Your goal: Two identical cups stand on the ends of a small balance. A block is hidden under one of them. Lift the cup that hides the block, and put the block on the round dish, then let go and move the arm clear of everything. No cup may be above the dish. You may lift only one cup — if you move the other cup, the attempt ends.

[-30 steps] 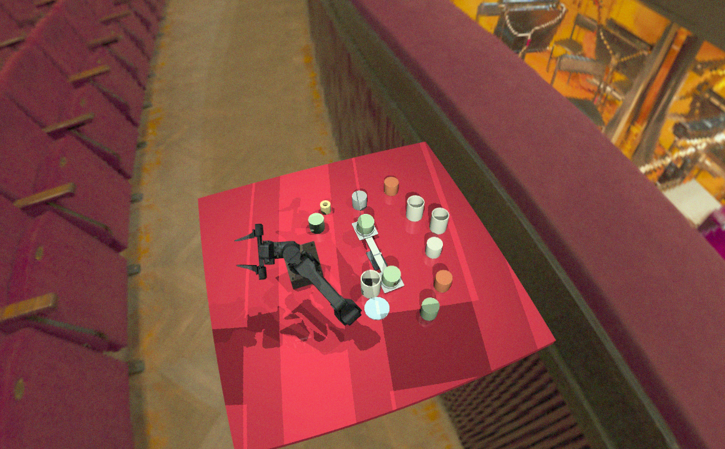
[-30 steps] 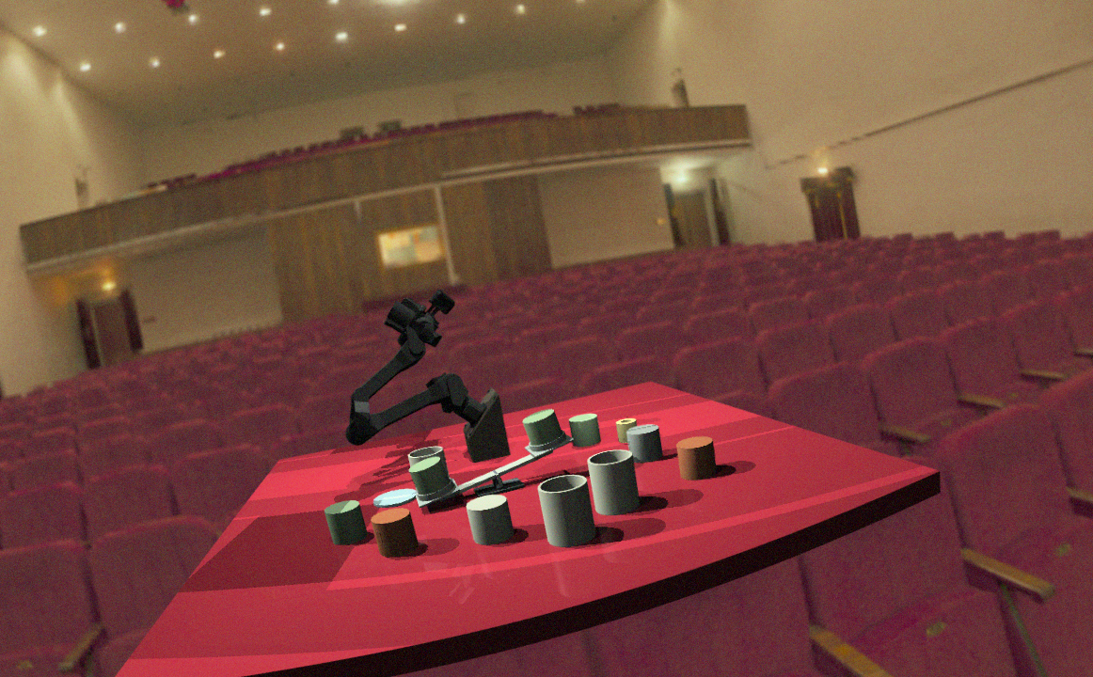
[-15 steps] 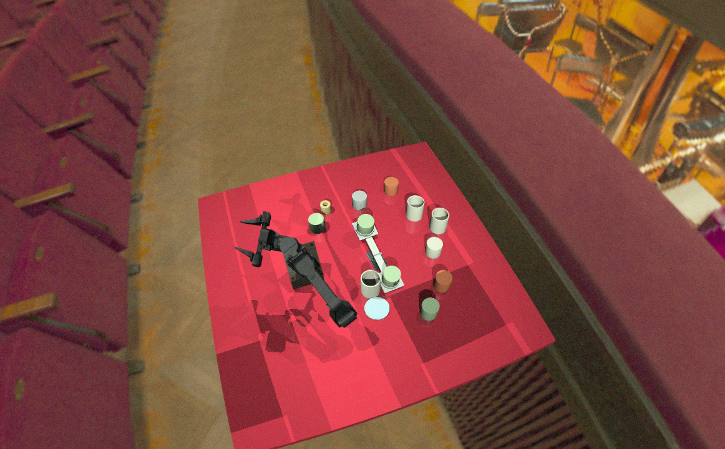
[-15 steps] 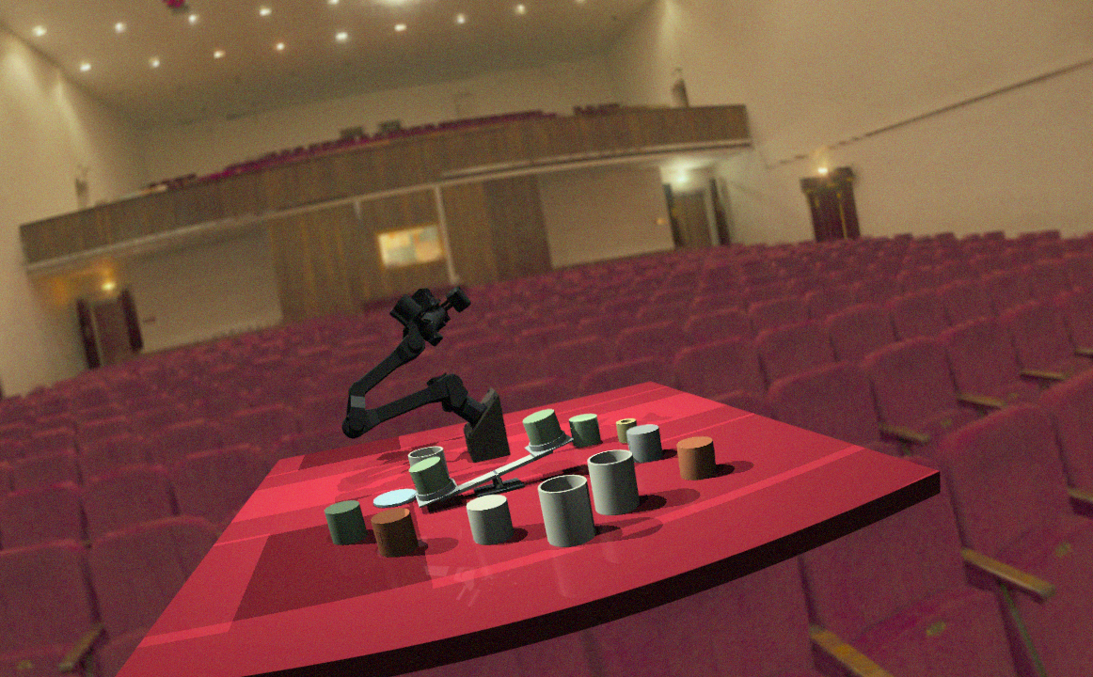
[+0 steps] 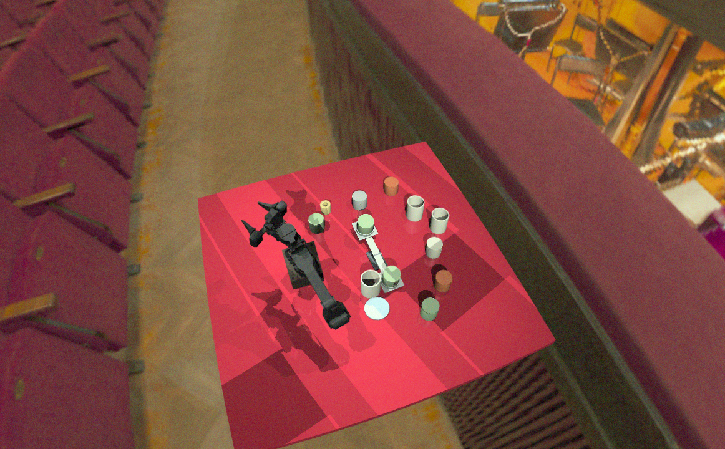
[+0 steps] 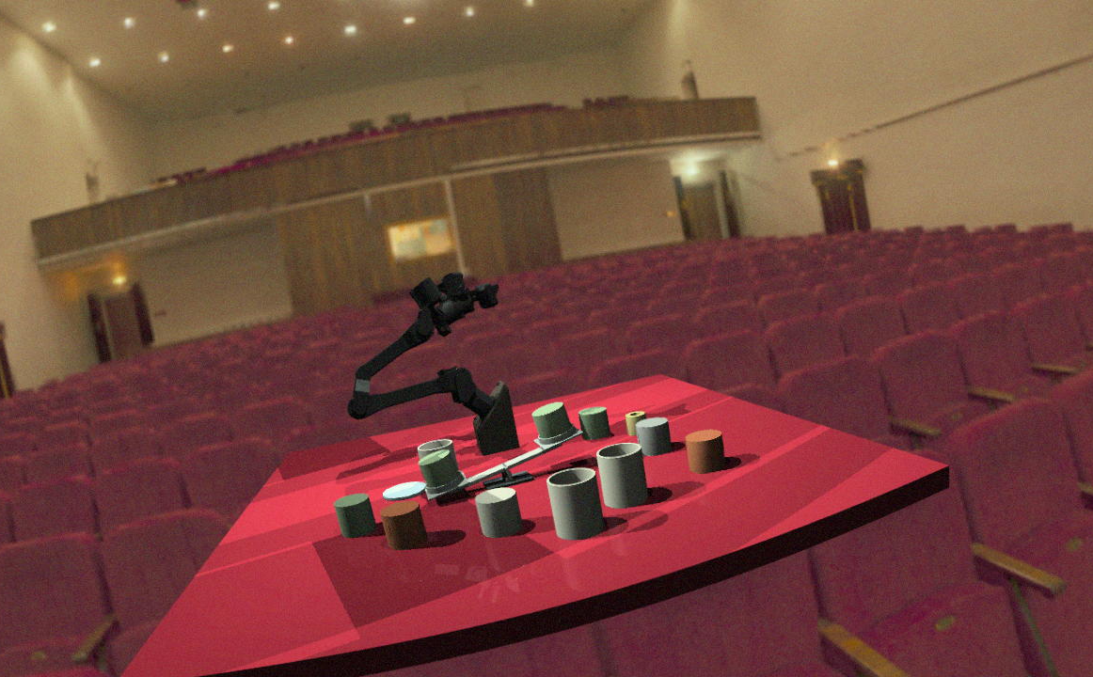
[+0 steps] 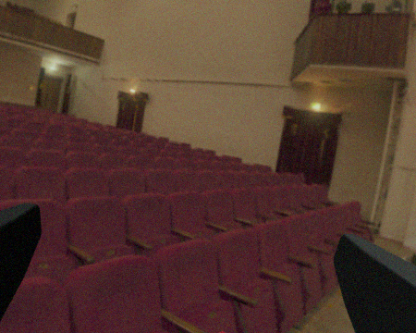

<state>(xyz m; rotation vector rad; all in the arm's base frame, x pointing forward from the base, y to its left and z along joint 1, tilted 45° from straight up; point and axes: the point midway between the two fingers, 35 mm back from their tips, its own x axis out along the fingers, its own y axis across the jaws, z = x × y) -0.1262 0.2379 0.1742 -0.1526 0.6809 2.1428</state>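
The grey block is 46 cm ahead of my gripper tip, 22 cm to the right of it and 36 cm below it. The rest, counted from my gripper tip: pale blue round dish: 37 cm ahead, 31 cm to the right, 40 cm below.
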